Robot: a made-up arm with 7 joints. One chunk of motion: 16 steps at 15 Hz.
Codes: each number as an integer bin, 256 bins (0 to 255) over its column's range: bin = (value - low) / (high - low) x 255, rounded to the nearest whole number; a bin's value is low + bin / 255 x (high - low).
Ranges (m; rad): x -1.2..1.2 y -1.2..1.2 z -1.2..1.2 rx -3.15..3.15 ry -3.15..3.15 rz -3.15..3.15
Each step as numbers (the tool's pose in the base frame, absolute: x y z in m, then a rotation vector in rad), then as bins.
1 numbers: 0.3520 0.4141 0.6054 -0.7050 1.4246 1.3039
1 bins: 165 171 192 99 185 180
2 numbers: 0.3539 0.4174 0.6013 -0.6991 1.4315 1.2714
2 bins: 165 172 191 99 185 179
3 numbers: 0.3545 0.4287 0.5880 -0.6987 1.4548 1.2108
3 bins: 165 173 190 99 186 177
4 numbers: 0.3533 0.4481 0.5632 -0.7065 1.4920 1.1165
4 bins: 165 175 187 99 188 173
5 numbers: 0.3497 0.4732 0.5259 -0.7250 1.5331 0.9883
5 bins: 165 178 183 98 190 168
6 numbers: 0.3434 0.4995 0.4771 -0.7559 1.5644 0.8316
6 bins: 164 181 178 97 191 161
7 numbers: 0.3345 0.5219 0.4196 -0.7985 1.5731 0.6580
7 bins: 163 183 172 95 191 154
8 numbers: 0.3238 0.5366 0.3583 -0.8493 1.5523 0.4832
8 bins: 162 185 166 93 190 147
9 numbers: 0.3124 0.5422 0.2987 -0.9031 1.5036 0.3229
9 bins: 161 185 159 91 188 141
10 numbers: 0.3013 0.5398 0.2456 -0.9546 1.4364 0.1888
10 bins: 160 185 154 89 186 135
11 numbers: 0.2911 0.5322 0.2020 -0.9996 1.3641 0.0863
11 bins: 158 184 149 87 183 131
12 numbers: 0.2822 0.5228 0.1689 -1.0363 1.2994 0.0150
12 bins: 157 183 145 86 180 128
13 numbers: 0.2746 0.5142 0.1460 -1.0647 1.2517 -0.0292
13 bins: 157 182 143 84 178 126
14 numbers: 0.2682 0.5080 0.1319 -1.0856 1.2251 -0.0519
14 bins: 156 181 142 84 177 125
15 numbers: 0.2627 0.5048 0.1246 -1.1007 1.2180 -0.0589
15 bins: 155 181 141 83 177 125
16 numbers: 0.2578 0.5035 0.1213 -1.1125 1.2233 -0.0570
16 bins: 155 181 140 82 177 125
